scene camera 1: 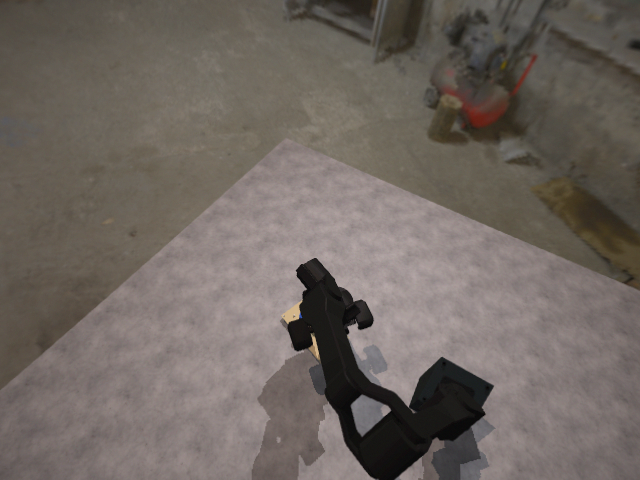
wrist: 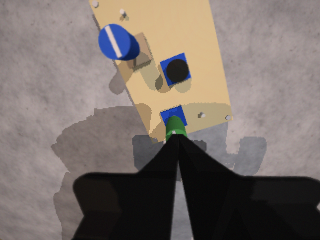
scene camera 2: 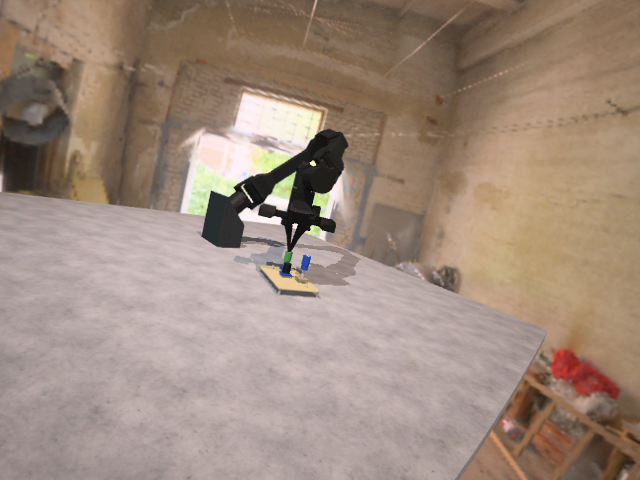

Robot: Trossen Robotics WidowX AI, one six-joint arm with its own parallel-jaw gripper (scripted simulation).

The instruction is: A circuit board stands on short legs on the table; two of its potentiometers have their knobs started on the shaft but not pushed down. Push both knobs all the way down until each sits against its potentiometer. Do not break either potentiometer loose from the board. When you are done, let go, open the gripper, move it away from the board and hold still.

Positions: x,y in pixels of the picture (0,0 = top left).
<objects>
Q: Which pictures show my gripper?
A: Scene camera 1, the wrist view and scene camera 2: all of them.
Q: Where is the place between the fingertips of my gripper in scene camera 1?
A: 327,338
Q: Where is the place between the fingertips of my gripper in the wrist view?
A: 177,138
</objects>
